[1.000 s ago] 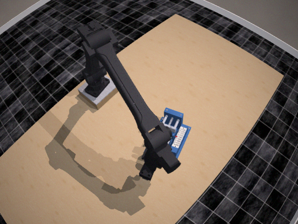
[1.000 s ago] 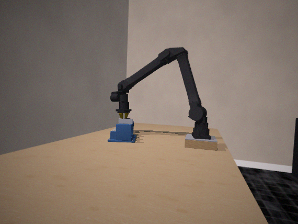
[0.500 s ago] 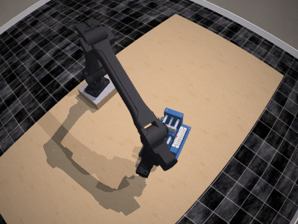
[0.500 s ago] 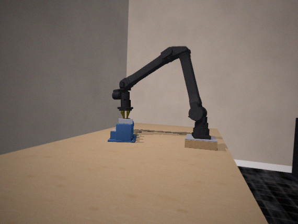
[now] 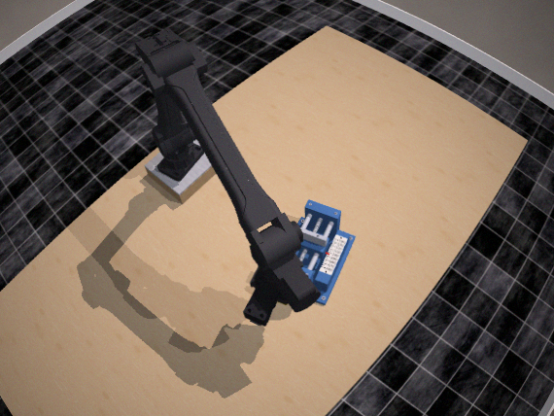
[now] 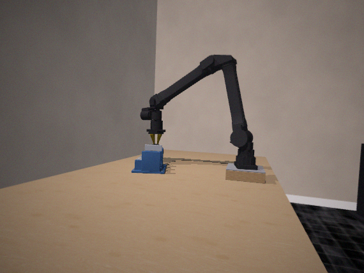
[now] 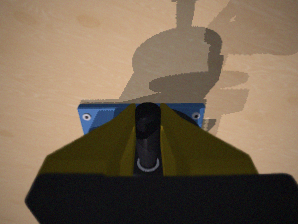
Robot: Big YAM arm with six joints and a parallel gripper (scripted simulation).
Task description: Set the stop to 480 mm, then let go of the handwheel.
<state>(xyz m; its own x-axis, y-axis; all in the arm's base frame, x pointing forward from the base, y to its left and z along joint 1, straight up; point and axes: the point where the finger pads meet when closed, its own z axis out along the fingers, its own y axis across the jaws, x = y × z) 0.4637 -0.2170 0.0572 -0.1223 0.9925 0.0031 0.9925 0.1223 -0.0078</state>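
Now: hand 10 mm to the right of the black handwheel handle. From my hand the other things lie so: sliding stop block (10 mm behind, 160 mm to the left, 20 mm below); black handwheel (30 mm to the left, 10 mm below).
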